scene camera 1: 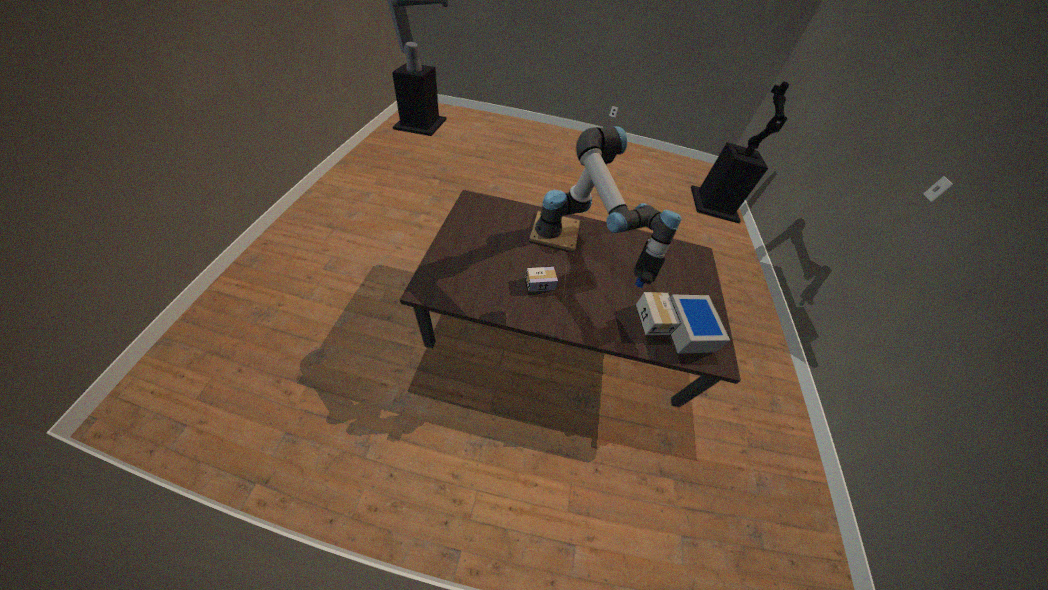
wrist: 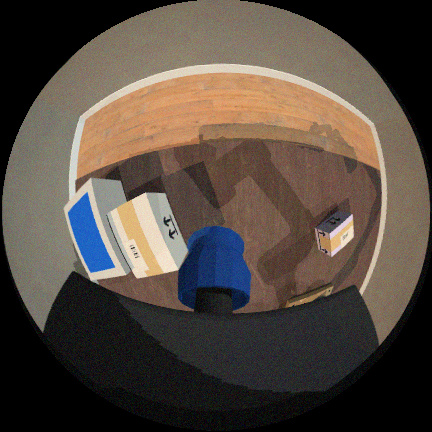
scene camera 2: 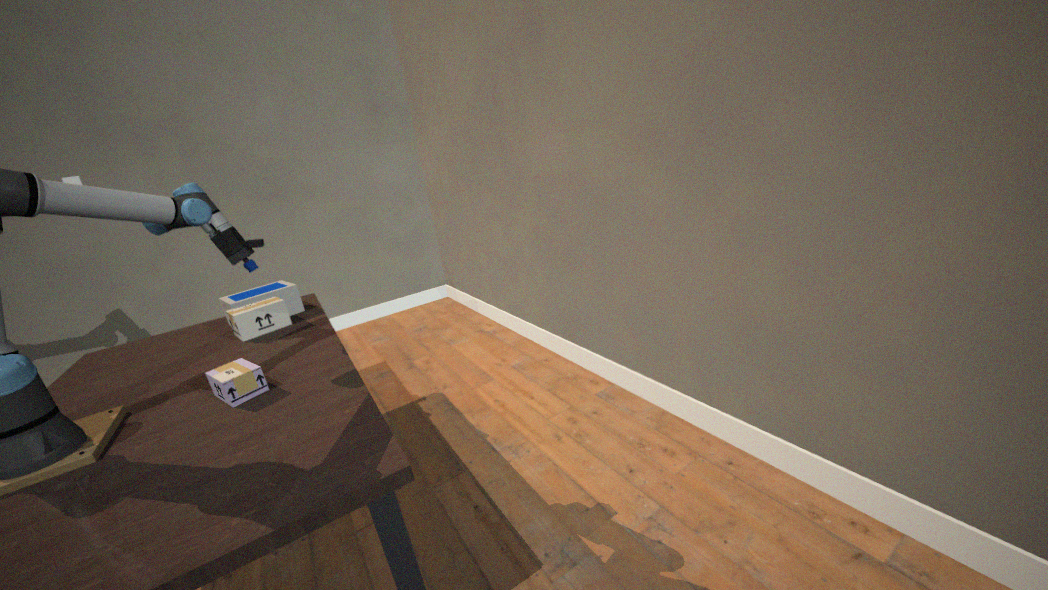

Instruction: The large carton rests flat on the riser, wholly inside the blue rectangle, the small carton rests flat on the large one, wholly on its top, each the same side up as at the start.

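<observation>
The large carton [scene camera 1: 662, 310] [scene camera 2: 259, 321] [wrist: 150, 237] stands upright on the table, close beside the white riser [scene camera 1: 696, 344] [scene camera 2: 292, 299] [wrist: 107, 194]. Any gap between them is too small to judge. The blue rectangle [scene camera 1: 700, 316] [scene camera 2: 258, 291] [wrist: 91, 235] on the riser's top is bare. The small carton [scene camera 1: 541, 280] [scene camera 2: 239, 382] [wrist: 335, 235], white and lilac with tan tape, rests upright on the table, well apart from them. My gripper, a blue suction cup [scene camera 1: 640, 282] [scene camera 2: 250, 266] [wrist: 214, 265], is open and carries nothing. It hangs in the air above the level of the cartons, near the large one.
The dark table [scene camera 1: 484, 227] [scene camera 2: 168, 432] carries the arm's wooden base plate [scene camera 1: 566, 240] [scene camera 2: 110, 433] [wrist: 312, 296]. The riser stands near the table's right end in scene camera 1. Two black pedestals [scene camera 1: 416, 98] [scene camera 1: 733, 179] with other arms stand on the floor behind the table.
</observation>
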